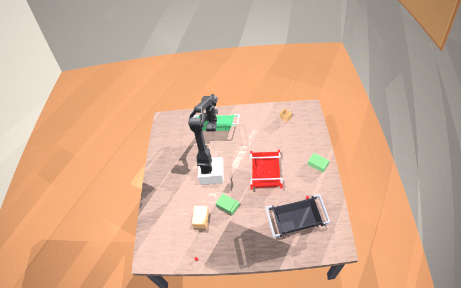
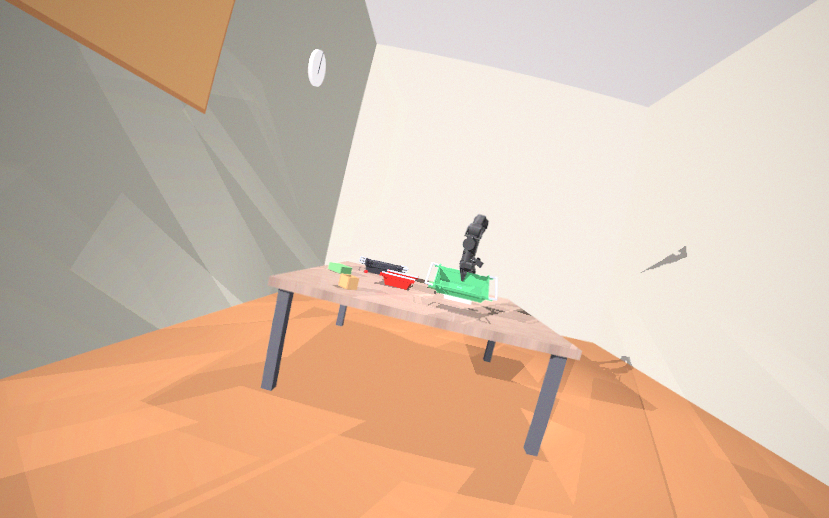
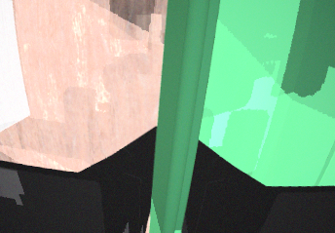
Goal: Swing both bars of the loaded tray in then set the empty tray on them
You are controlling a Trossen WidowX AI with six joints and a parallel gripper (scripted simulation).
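Now: the green tray 8 cm to the left of my gripper tip. Round my gripper tip: small tan box (50 cm ahead, 20 cm to the left, 12 cm below); red cube (7 cm behind, 86 cm to the right, 13 cm below).
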